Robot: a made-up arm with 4 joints.
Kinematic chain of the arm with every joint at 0, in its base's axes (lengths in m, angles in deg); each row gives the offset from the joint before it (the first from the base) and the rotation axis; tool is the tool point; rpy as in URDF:
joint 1: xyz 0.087 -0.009 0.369 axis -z
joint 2: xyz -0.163 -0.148 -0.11 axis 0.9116 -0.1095 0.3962
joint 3: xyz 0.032 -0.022 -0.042 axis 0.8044 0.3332 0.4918
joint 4: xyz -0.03 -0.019 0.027 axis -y
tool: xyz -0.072 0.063 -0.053 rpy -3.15 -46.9 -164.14
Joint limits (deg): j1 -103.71..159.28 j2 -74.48..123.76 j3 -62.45..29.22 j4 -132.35..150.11
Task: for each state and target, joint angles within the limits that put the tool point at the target. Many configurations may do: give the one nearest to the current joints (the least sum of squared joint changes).
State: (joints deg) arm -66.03 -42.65 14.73 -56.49
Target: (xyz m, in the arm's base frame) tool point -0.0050 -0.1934 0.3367
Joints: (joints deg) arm -34.62 -59.17 29.22 -94.73
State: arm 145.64 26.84 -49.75 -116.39
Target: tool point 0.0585 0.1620 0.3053
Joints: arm 104.15 20.84 -44.88 -131.85
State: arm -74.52 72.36 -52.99 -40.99
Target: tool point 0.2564 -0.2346 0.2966
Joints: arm -103.71 83.70 -44.64 -66.52
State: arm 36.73 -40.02 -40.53 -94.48
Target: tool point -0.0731 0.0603 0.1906
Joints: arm 48.09 -39.49 -49.44 -103.10
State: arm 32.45 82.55 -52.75 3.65
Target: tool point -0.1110 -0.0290 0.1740
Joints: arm 7.70 56.17 -56.31 7.70
